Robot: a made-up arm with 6 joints.
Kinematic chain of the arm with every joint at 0, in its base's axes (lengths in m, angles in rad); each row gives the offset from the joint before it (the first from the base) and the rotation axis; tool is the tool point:
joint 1: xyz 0 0 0.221 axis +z
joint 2: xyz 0 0 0 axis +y
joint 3: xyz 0 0 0.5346 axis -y
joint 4: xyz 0 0 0 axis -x
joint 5: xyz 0.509 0 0 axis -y
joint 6: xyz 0 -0.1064 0 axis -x
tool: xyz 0 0 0
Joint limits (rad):
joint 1: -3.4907..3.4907
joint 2: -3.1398..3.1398
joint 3: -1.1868..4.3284
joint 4: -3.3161..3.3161
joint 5: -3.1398..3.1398
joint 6: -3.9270..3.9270
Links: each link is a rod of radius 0.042 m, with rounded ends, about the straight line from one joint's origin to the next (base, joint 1, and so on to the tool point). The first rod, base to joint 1, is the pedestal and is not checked.
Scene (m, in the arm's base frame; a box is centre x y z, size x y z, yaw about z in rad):
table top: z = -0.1
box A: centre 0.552 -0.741 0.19 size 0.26 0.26 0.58 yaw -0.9
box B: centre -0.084 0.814 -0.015 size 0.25 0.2 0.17 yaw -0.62
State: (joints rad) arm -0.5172 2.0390 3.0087 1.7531 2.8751 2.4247
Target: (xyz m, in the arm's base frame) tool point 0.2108 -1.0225 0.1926
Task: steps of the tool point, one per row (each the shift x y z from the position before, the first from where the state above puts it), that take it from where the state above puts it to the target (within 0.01 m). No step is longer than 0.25 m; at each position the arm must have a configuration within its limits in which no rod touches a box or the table.
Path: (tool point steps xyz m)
1: -0.1843 -0.0728 0.0440
2: -0.1760 0.0015 0.0175
3: 0.0089 -0.1510 -0.0040
4: -0.0240 -0.1492 -0.0386
5: -0.0570 -0.1333 -0.0701
6: -0.0853 -0.1042 -0.0967
7: -0.1050 -0.0648 -0.1160
8: 0.1151 -0.0270 -0.0011
9: 0.1190 -0.0029 -0.0011

